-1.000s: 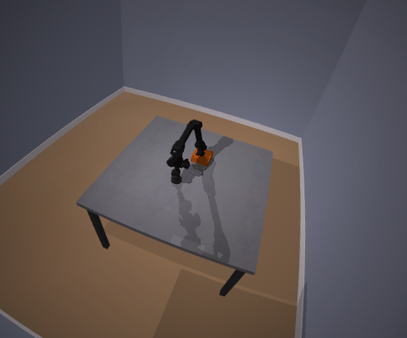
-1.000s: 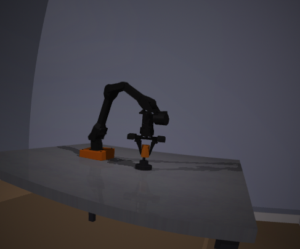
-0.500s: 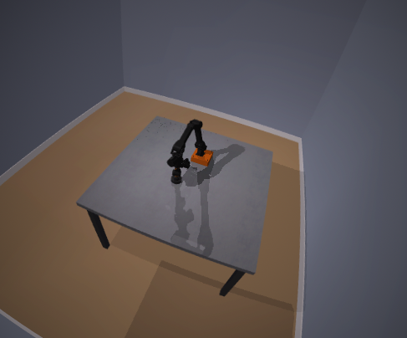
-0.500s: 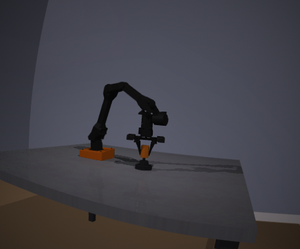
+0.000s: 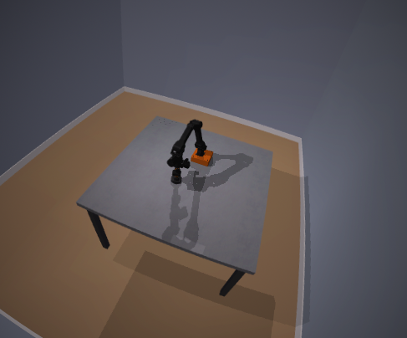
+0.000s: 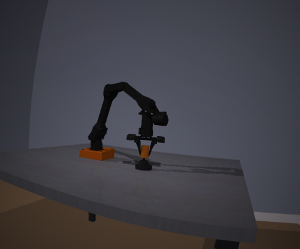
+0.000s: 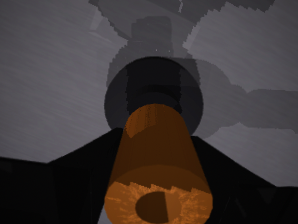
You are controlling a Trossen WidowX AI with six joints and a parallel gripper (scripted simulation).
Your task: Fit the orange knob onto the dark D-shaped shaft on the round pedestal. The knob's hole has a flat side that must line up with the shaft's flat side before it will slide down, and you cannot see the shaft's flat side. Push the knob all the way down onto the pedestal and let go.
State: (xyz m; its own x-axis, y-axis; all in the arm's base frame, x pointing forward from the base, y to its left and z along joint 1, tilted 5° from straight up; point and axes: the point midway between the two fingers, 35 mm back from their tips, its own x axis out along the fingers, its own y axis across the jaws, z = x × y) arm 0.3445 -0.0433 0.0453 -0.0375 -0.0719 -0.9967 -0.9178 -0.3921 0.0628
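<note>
Now: the orange knob 2 cm above my gripper tip. The rest, counted from my gripper tip: dark round pedestal (4 cm below).
</note>
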